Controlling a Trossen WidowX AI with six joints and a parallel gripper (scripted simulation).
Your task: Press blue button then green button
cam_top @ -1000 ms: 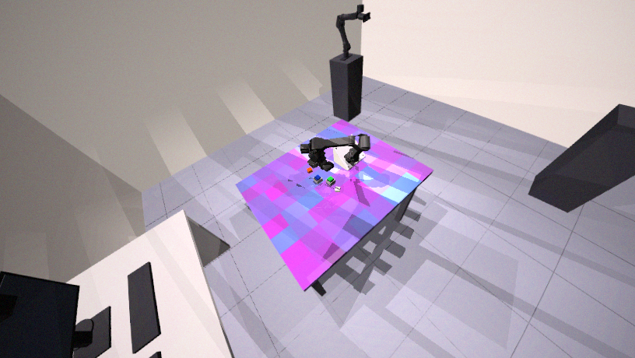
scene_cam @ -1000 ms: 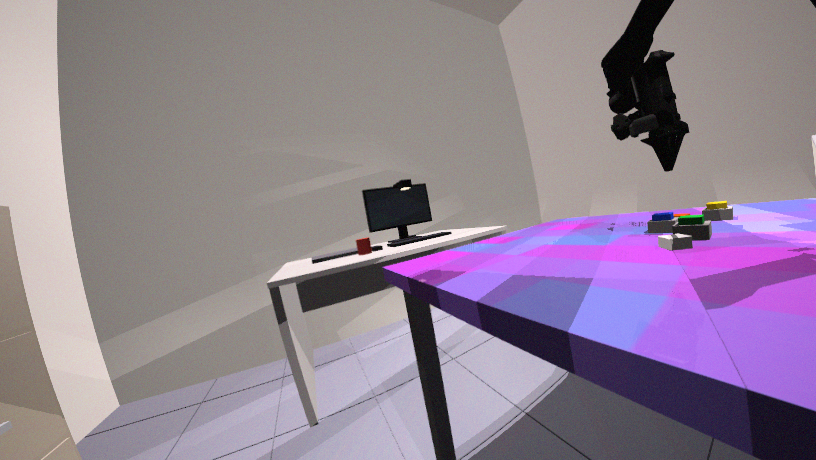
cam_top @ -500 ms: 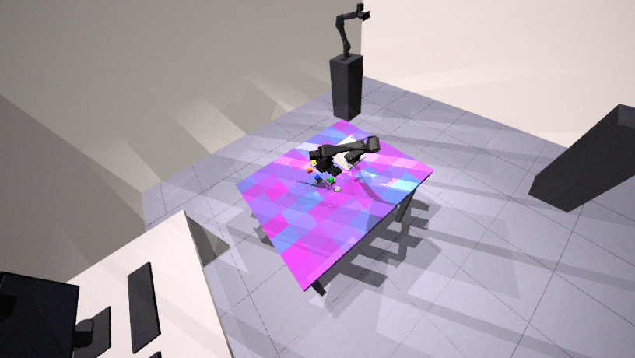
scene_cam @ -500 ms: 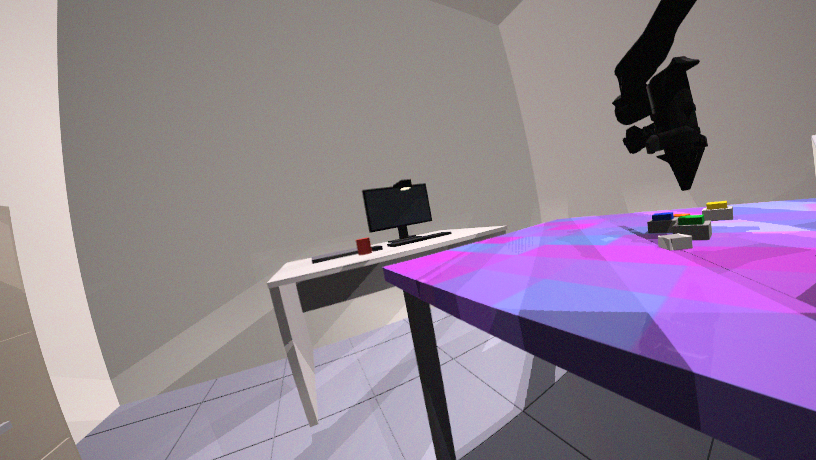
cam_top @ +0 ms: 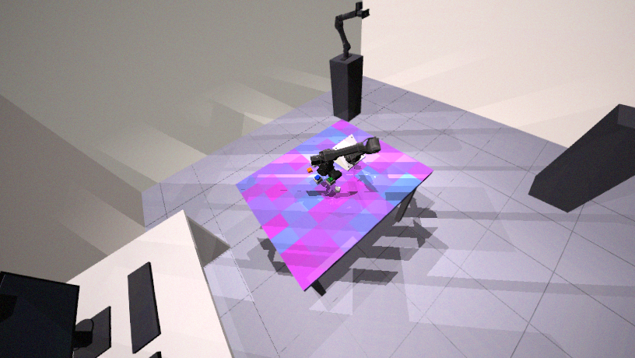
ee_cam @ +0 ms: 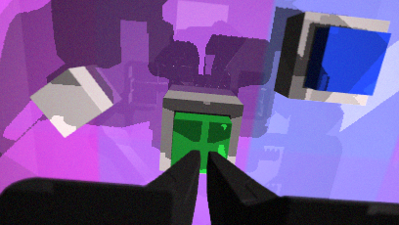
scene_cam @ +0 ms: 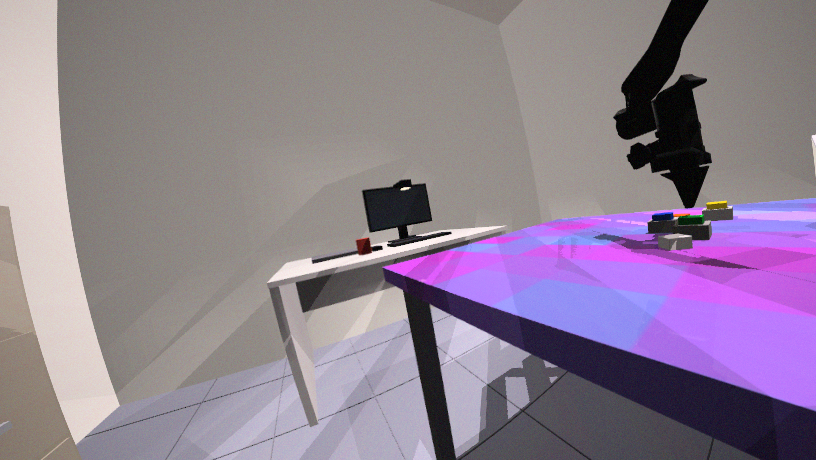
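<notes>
The green button is 20 mm below my gripper tip. Also, from my gripper tip: orange block: 30 mm ahead, 190 mm to the right, 40 mm below; then blue button: 50 mm ahead, 80 mm to the right, 20 mm below; then white block: 20 mm ahead, 80 mm to the left, 40 mm below.
</notes>
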